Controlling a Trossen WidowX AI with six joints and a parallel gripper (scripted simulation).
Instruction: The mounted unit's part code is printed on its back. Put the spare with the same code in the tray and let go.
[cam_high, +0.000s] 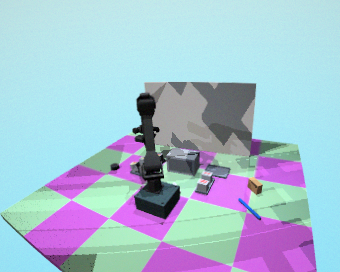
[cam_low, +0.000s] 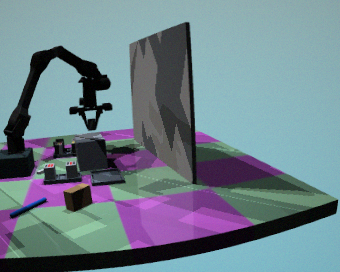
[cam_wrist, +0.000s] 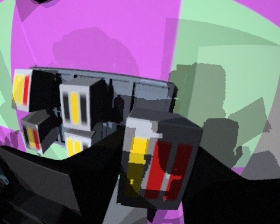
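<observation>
Right now my gripper tip is 420 mm to the left of the dark tray, 90 mm above it and 30 mm past it. Round my gripper tip: black disc 170 mm to the left, 150 mm behind, 80 mm below; spare 30 mm above; grey mounted unit 220 mm to the right, 50 mm behind, 40 mm below.
</observation>
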